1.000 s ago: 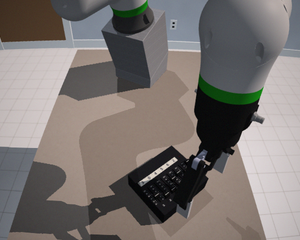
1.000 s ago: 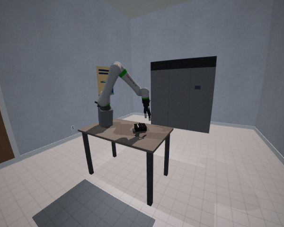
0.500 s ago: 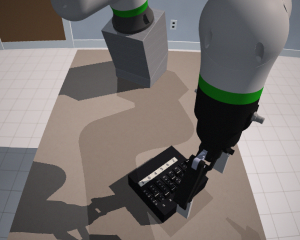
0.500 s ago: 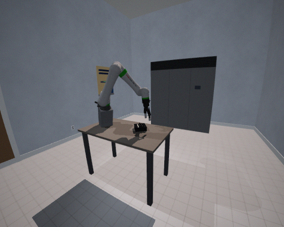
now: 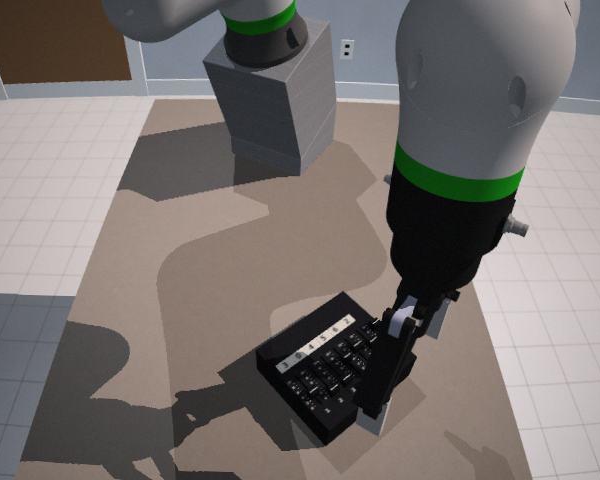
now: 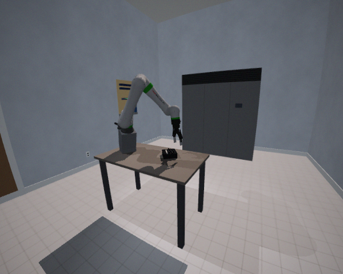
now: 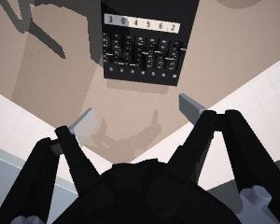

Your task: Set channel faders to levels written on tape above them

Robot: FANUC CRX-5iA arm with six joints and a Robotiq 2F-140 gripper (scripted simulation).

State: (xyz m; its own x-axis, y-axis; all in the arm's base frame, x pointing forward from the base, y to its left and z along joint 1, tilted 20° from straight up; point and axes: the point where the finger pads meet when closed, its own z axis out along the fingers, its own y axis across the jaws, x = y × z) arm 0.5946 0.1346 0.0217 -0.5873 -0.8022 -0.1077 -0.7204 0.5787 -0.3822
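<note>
My hand is 4 cm past the channel fader, 5 cm to the left of it and 8 cm above it. Also, from my hand: master fader: 12 cm behind, 8 cm below.
</note>
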